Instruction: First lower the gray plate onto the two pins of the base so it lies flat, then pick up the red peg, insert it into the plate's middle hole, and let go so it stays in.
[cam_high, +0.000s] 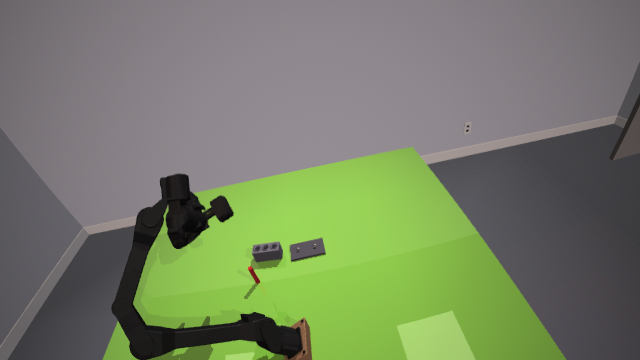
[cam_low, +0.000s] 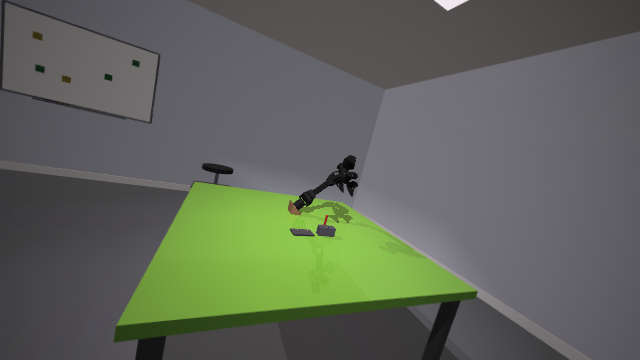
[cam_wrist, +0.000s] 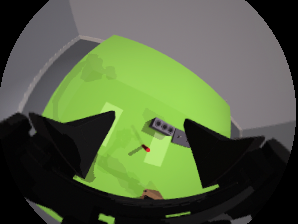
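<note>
My gripper tip is now 4 cm short of the gray plate, 11 cm to the left of it and 20 cm above it. From my gripper tip the other things lie so: red peg (6 cm behind, 6 cm to the right, 20 cm below); base (3 cm ahead, 25 cm to the right, 23 cm below).
</note>
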